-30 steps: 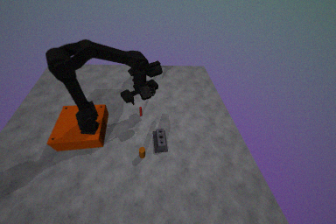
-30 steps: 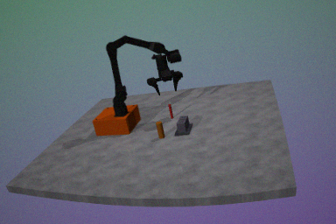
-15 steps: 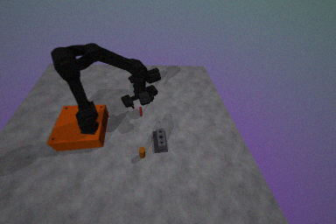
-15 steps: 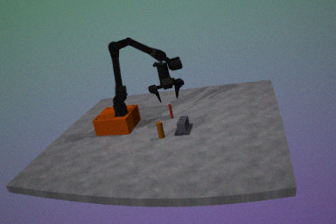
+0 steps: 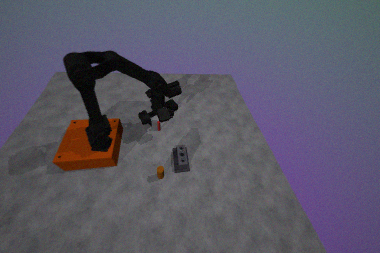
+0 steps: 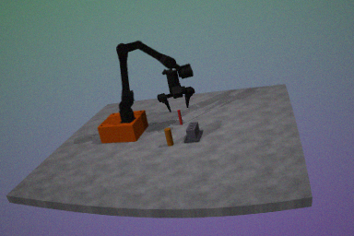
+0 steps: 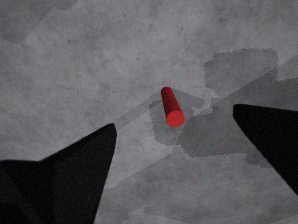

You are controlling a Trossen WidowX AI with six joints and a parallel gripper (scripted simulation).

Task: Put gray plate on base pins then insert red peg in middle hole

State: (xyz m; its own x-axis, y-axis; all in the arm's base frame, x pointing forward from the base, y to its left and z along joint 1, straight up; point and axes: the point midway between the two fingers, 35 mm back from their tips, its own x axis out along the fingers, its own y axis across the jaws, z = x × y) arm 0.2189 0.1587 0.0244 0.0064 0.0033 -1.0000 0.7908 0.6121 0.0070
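My gripper tip is 40 mm above the red peg. The rest, counted from my gripper tip: orange cylinder (40 mm ahead, 240 mm to the right, 40 mm below); then dark base (130 mm ahead, 160 mm to the right, 70 mm below); then gray plate (130 mm ahead, 160 mm to the right, 40 mm below).
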